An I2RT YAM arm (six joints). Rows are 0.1 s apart.
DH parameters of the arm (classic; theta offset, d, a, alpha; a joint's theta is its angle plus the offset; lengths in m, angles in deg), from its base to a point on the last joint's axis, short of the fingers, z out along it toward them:
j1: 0 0.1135 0.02 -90
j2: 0 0 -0.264 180
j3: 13.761 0 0.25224 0
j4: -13.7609 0 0.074 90
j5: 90 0 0 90
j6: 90 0.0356 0 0
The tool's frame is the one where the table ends.
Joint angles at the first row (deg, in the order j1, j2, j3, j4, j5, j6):
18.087, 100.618, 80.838, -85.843, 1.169, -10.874
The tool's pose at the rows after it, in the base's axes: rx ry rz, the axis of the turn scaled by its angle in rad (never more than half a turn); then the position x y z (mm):
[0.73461 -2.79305 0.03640 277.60 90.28 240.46]
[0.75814 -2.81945 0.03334 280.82 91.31 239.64]
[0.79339 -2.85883 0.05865 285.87 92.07 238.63]
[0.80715 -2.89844 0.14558 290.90 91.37 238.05]
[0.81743 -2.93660 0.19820 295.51 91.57 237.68]
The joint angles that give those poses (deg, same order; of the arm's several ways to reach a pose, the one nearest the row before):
18.086, 100.617, 80.837, -84.795, 0.579, -11.312
18.087, 100.619, 80.839, -82.981, 0.623, -11.944
18.066, 100.618, 80.836, -80.290, 1.803, -12.796
18.042, 100.619, 80.838, -77.887, 5.191, -12.732
18.043, 100.618, 80.837, -75.549, 7.202, -12.731

